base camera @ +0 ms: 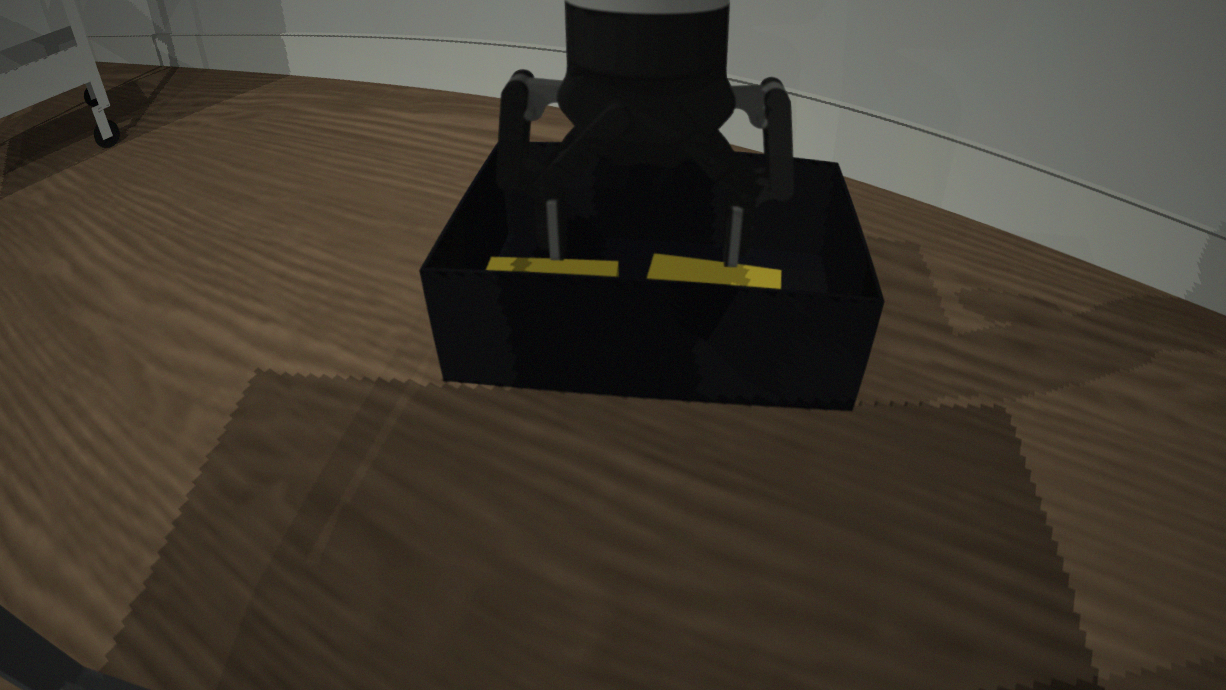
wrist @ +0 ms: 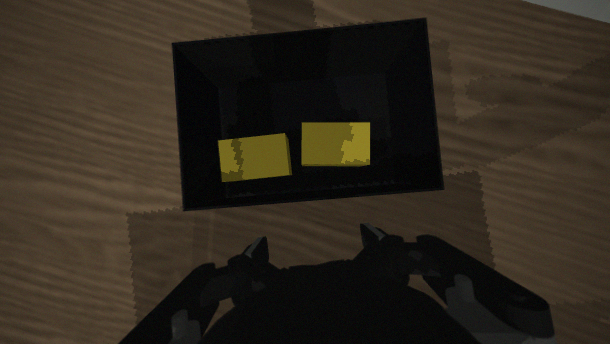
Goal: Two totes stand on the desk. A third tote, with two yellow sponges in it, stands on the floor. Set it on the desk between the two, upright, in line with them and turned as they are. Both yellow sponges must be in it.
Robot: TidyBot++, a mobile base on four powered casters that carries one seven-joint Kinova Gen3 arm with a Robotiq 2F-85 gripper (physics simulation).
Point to a black tote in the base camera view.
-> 806,345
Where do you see a black tote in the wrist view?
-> At 226,88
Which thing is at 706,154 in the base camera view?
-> My gripper.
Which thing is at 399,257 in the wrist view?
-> My gripper.
